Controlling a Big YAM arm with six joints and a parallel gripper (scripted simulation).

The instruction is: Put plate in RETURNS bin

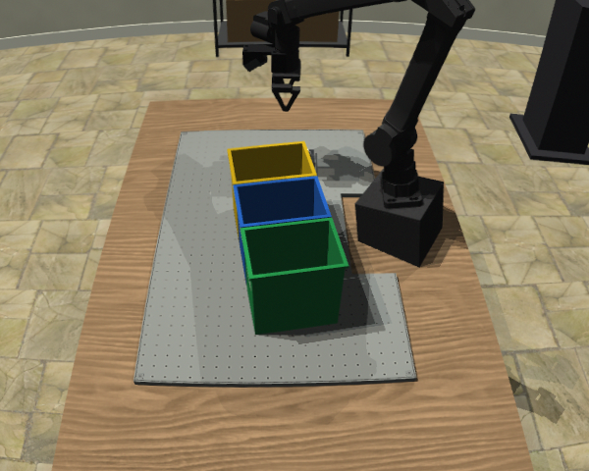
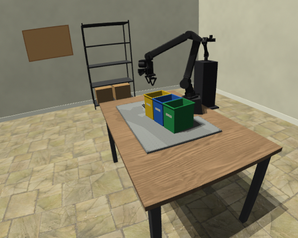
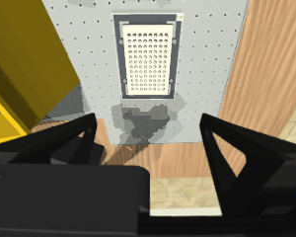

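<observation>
The 96-well plate lies 19 cm below my hand. Also, from my hand: yellow bin: 23 cm to the left, 12 cm below, 2 cm ahead; blue bin: 36 cm to the left, 12 cm below, 1 cm behind; plate nest N1: 20 cm below.
</observation>
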